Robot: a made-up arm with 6 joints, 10 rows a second.
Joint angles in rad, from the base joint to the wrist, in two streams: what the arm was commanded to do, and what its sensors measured. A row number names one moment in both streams.
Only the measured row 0 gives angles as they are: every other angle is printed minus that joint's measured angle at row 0.
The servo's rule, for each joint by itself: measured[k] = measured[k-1] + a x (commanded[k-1-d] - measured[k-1]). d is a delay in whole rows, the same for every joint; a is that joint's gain. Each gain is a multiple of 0.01, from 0.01 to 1. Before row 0 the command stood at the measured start. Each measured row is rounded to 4 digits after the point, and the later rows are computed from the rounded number. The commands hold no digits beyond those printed.
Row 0, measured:
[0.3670, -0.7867, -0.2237, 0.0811, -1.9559, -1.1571]
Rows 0 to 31, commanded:
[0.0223, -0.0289, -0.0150, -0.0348, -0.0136, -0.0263]
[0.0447, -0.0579, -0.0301, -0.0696, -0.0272, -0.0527]
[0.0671, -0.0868, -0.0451, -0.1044, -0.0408, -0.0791]
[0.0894, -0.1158, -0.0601, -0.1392, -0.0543, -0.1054]
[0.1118, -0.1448, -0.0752, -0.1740, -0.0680, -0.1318]
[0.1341, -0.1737, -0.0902, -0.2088, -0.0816, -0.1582]
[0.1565, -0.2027, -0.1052, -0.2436, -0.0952, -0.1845]
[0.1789, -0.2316, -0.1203, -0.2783, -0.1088, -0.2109]
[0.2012, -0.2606, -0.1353, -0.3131, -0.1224, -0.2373]
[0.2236, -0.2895, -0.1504, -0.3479, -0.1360, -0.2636]
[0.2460, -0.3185, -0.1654, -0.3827, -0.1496, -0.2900]
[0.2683, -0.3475, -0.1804, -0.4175, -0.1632, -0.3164]
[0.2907, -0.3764, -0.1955, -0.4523, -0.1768, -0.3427]
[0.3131, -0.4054, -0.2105, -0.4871, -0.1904, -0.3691]
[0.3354, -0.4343, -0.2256, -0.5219, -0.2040, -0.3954]
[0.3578, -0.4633, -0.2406, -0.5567, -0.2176, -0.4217]
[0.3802, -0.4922, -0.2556, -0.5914, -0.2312, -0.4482]
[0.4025, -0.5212, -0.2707, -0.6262, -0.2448, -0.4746]
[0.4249, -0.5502, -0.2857, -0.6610, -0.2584, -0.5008]
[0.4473, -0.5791, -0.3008, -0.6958, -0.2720, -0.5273]
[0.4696, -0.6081, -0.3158, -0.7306, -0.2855, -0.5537]
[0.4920, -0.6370, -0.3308, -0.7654, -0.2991, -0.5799]
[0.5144, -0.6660, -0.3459, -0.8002, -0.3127, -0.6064]
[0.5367, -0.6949, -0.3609, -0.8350, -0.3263, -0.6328]
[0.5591, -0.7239, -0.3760, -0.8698, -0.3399, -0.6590]
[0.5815, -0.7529, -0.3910, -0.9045, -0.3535, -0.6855]
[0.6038, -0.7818, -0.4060, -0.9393, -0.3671, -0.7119]
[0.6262, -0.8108, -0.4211, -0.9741, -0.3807, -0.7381]
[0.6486, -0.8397, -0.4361, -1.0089, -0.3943, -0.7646]
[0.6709, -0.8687, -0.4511, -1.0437, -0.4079, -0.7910]
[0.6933, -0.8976, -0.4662, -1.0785, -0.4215, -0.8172]
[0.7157, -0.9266, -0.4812, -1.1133, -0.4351, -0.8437]
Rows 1 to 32, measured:
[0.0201, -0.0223, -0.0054, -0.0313, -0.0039, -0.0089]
[0.0422, -0.0497, -0.0143, -0.0658, -0.0107, -0.0238]
[0.0646, -0.0783, -0.0254, -0.1005, -0.0194, -0.0426]
[0.0869, -0.1072, -0.0379, -0.1353, -0.0295, -0.0640]
[0.1093, -0.1362, -0.0513, -0.1701, -0.0407, -0.0871]
[0.1316, -0.1651, -0.0653, -0.2049, -0.0526, -0.1113]
[0.1540, -0.1941, -0.0797, -0.2397, -0.0650, -0.1362]
[0.1764, -0.2230, -0.0943, -0.2744, -0.0777, -0.1616]
[0.1987, -0.2520, -0.1091, -0.3092, -0.0907, -0.1873]
[0.2211, -0.2809, -0.1240, -0.3440, -0.1038, -0.2132]
[0.2435, -0.3099, -0.1389, -0.3788, -0.1171, -0.2393]
[0.2658, -0.3389, -0.1538, -0.4136, -0.1305, -0.2655]
[0.2882, -0.3678, -0.1688, -0.4484, -0.1439, -0.2917]
[0.3106, -0.3968, -0.1838, -0.4832, -0.1574, -0.3180]
[0.3329, -0.4257, -0.1988, -0.5180, -0.1709, -0.3443]
[0.3553, -0.4547, -0.2138, -0.5528, -0.1844, -0.3706]
[0.3777, -0.4836, -0.2288, -0.5875, -0.1980, -0.3970]
[0.4000, -0.5126, -0.2439, -0.6223, -0.2116, -0.4234]
[0.4224, -0.5416, -0.2589, -0.6571, -0.2252, -0.4497]
[0.4448, -0.5705, -0.2740, -0.6919, -0.2388, -0.4761]
[0.4671, -0.5995, -0.2890, -0.7267, -0.2523, -0.5025]
[0.4895, -0.6284, -0.3040, -0.7615, -0.2659, -0.5288]
[0.5119, -0.6574, -0.3191, -0.7963, -0.2795, -0.5552]
[0.5342, -0.6863, -0.3341, -0.8311, -0.2931, -0.5816]
[0.5566, -0.7153, -0.3492, -0.8659, -0.3067, -0.6079]
[0.5790, -0.7443, -0.3642, -0.9006, -0.3203, -0.6343]
[0.6013, -0.7732, -0.3792, -0.9354, -0.3339, -0.6607]
[0.6237, -0.8022, -0.3943, -0.9702, -0.3475, -0.6870]
[0.6461, -0.8311, -0.4093, -1.0050, -0.3611, -0.7134]
[0.6684, -0.8601, -0.4243, -1.0398, -0.3747, -0.7398]
[0.6908, -0.8890, -0.4394, -1.0746, -0.3883, -0.7661]
[0.7132, -0.9180, -0.4544, -1.1094, -0.4019, -0.7925]
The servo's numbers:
d 0
a 0.90 0.77 0.36 0.90 0.29 0.34

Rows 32 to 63, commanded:
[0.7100, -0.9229, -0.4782, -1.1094, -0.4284, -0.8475]
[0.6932, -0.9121, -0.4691, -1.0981, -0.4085, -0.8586]
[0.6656, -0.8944, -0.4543, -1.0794, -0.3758, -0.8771]
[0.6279, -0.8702, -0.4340, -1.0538, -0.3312, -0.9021]
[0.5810, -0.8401, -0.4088, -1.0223, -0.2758, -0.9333]
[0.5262, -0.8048, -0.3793, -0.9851, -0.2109, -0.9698]
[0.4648, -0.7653, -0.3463, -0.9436, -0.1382, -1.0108]
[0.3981, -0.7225, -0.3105, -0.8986, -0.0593, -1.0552]
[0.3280, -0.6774, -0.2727, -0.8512, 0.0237, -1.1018]
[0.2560, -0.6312, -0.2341, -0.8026, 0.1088, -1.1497]
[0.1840, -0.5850, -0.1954, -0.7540, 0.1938, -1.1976]
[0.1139, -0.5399, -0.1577, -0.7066, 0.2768, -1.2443]
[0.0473, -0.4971, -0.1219, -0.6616, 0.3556, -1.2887]
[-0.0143, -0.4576, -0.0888, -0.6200, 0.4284, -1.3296]
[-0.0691, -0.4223, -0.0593, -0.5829, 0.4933, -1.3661]
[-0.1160, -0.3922, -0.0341, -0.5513, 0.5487, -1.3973]
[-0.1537, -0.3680, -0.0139, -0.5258, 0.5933, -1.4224]
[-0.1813, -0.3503, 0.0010, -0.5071, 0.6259, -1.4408]
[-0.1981, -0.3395, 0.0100, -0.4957, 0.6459, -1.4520]
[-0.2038, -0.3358, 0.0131, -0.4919, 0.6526, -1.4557]
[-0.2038, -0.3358, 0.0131, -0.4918, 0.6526, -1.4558]
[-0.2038, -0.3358, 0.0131, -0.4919, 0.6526, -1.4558]
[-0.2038, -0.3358, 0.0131, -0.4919, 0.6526, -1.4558]
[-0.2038, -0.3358, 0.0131, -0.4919, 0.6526, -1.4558]
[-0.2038, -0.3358, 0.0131, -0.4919, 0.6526, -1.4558]
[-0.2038, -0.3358, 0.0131, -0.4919, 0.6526, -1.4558]
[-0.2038, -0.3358, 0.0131, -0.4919, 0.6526, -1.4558]
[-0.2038, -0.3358, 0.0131, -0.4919, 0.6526, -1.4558]
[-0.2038, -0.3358, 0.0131, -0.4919, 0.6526, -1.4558]
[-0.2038, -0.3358, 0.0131, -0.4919, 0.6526, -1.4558]
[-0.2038, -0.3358, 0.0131, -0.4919, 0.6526, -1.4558]
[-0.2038, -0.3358, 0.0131, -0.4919, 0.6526, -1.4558]
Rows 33 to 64, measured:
[0.7103, -0.9218, -0.4630, -1.1094, -0.4096, -0.8112]
[0.6949, -0.9143, -0.4652, -1.0992, -0.4093, -0.8273]
[0.6685, -0.8990, -0.4613, -1.0814, -0.3996, -0.8442]
[0.6320, -0.8768, -0.4515, -1.0566, -0.3798, -0.8639]
[0.5861, -0.8485, -0.4361, -1.0257, -0.3496, -0.8875]
[0.5322, -0.8149, -0.4157, -0.9892, -0.3094, -0.9155]
[0.4715, -0.7767, -0.3907, -0.9482, -0.2598, -0.9479]
[0.4054, -0.7350, -0.3618, -0.9036, -0.2017, -0.9844]
[0.3357, -0.6906, -0.3297, -0.8564, -0.1363, -1.0243]
[0.2640, -0.6449, -0.2953, -0.8080, -0.0652, -1.0669]
[0.1920, -0.5988, -0.2593, -0.7594, 0.0099, -1.1113]
[0.1217, -0.5534, -0.2227, -0.7119, 0.0873, -1.1565]
[0.0547, -0.5100, -0.1864, -0.6666, 0.1651, -1.2014]
[-0.0074, -0.4697, -0.1513, -0.6247, 0.2415, -1.2450]
[-0.0629, -0.4332, -0.1182, -0.5871, 0.3145, -1.2862]
[-0.1107, -0.4016, -0.0879, -0.5549, 0.3824, -1.3240]
[-0.1494, -0.3757, -0.0613, -0.5287, 0.4436, -1.3575]
[-0.1781, -0.3561, -0.0389, -0.5093, 0.4965, -1.3858]
[-0.1961, -0.3433, -0.0213, -0.4971, 0.5398, -1.4083]
[-0.2030, -0.3375, -0.0089, -0.4924, 0.5725, -1.4244]
[-0.2037, -0.3362, -0.0010, -0.4919, 0.5957, -1.4351]
[-0.2038, -0.3359, 0.0041, -0.4919, 0.6122, -1.4421]
[-0.2038, -0.3358, 0.0073, -0.4919, 0.6239, -1.4468]
[-0.2038, -0.3358, 0.0094, -0.4919, 0.6322, -1.4499]
[-0.2038, -0.3358, 0.0107, -0.4919, 0.6381, -1.4519]
[-0.2038, -0.3358, 0.0116, -0.4919, 0.6423, -1.4532]
[-0.2038, -0.3358, 0.0121, -0.4919, 0.6453, -1.4541]
[-0.2038, -0.3358, 0.0125, -0.4919, 0.6474, -1.4547]
[-0.2038, -0.3358, 0.0127, -0.4919, 0.6489, -1.4551]
[-0.2038, -0.3358, 0.0128, -0.4919, 0.6500, -1.4553]
[-0.2038, -0.3358, 0.0129, -0.4919, 0.6508, -1.4555]
[-0.2038, -0.3358, 0.0130, -0.4919, 0.6513, -1.4556]

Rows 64 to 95, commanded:
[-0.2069, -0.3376, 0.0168, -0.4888, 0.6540, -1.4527]
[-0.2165, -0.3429, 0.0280, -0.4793, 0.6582, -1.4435]
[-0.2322, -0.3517, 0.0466, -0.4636, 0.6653, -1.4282]
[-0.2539, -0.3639, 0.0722, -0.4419, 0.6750, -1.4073]
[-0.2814, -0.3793, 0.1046, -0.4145, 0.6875, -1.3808]
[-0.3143, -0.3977, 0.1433, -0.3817, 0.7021, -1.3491]
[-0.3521, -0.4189, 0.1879, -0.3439, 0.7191, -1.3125]
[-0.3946, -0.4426, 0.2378, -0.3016, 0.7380, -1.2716]
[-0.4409, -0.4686, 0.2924, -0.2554, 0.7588, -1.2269]
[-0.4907, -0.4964, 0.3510, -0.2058, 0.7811, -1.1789]
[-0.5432, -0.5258, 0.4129, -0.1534, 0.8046, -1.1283]
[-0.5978, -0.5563, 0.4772, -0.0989, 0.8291, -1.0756]
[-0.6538, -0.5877, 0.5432, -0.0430, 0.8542, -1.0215]
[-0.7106, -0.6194, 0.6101, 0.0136, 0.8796, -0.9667]
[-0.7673, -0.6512, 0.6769, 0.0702, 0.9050, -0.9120]
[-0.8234, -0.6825, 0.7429, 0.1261, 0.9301, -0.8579]
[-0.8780, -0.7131, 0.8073, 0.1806, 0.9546, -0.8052]
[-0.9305, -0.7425, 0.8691, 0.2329, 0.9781, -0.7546]
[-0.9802, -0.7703, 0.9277, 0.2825, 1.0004, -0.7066]
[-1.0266, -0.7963, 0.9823, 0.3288, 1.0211, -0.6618]
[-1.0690, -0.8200, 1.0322, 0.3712, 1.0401, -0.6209]
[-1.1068, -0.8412, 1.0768, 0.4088, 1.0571, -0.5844]
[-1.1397, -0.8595, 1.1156, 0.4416, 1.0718, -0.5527]
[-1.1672, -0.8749, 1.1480, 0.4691, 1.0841, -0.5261]
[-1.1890, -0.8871, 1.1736, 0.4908, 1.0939, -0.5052]
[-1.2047, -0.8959, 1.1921, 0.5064, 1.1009, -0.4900]
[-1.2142, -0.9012, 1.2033, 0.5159, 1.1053, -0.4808]
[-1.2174, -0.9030, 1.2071, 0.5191, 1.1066, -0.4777]
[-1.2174, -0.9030, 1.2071, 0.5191, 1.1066, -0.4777]
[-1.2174, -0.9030, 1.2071, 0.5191, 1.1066, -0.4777]
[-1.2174, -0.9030, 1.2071, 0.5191, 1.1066, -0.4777]
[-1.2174, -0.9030, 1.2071, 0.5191, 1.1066, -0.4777]
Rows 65 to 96, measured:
[-0.2066, -0.3372, 0.0144, -0.4891, 0.6521, -1.4546]
[-0.2155, -0.3416, 0.0193, -0.4803, 0.6539, -1.4508]
[-0.2305, -0.3494, 0.0291, -0.4653, 0.6572, -1.4431]
[-0.2516, -0.3606, 0.0446, -0.4442, 0.6624, -1.4309]
[-0.2784, -0.3750, 0.0662, -0.4175, 0.6697, -1.4139]
[-0.3107, -0.3925, 0.0940, -0.3853, 0.6791, -1.3919]
[-0.3480, -0.4128, 0.1278, -0.3480, 0.6907, -1.3649]
[-0.3899, -0.4357, 0.1674, -0.3062, 0.7044, -1.3332]
[-0.4358, -0.4610, 0.2124, -0.2605, 0.7202, -1.2971]
[-0.4852, -0.4883, 0.2623, -0.2113, 0.7379, -1.2569]
[-0.5374, -0.5172, 0.3165, -0.1592, 0.7572, -1.2132]
[-0.5918, -0.5473, 0.3744, -0.1049, 0.7781, -1.1664]
[-0.6476, -0.5784, 0.4352, -0.0492, 0.8002, -1.1171]
[-0.7043, -0.6100, 0.4982, 0.0073, 0.8232, -1.0660]
[-0.7610, -0.6417, 0.5625, 0.0639, 0.8469, -1.0136]
[-0.8172, -0.6731, 0.6274, 0.1199, 0.8710, -0.9607]
[-0.8719, -0.7039, 0.6922, 0.1745, 0.8952, -0.9078]
[-0.9246, -0.7336, 0.7559, 0.2271, 0.9192, -0.8557]
[-0.9746, -0.7619, 0.8177, 0.2770, 0.9427, -0.8050]
[-1.0214, -0.7884, 0.8770, 0.3236, 0.9654, -0.7563]
[-1.0642, -0.8127, 0.9329, 0.3664, 0.9871, -0.7103]
[-1.1025, -0.8346, 0.9847, 0.4046, 1.0074, -0.6675]
[-1.1360, -0.8538, 1.0318, 0.4379, 1.0261, -0.6285]
[-1.1641, -0.8700, 1.0736, 0.4660, 1.0429, -0.5937]
[-1.1865, -0.8832, 1.1096, 0.4883, 1.0577, -0.5636]
[-1.2029, -0.8930, 1.1393, 0.5046, 1.0702, -0.5386]
[-1.2131, -0.8993, 1.1623, 0.5148, 1.0804, -0.5189]
[-1.2170, -0.9021, 1.1784, 0.5187, 1.0880, -0.5049]
[-1.2174, -0.9028, 1.1887, 0.5191, 1.0934, -0.4957]
[-1.2174, -0.9030, 1.1953, 0.5191, 1.0972, -0.4896]
[-1.2174, -0.9030, 1.1995, 0.5191, 1.0999, -0.4856]
[-1.2174, -0.9030, 1.2022, 0.5191, 1.1018, -0.4829]

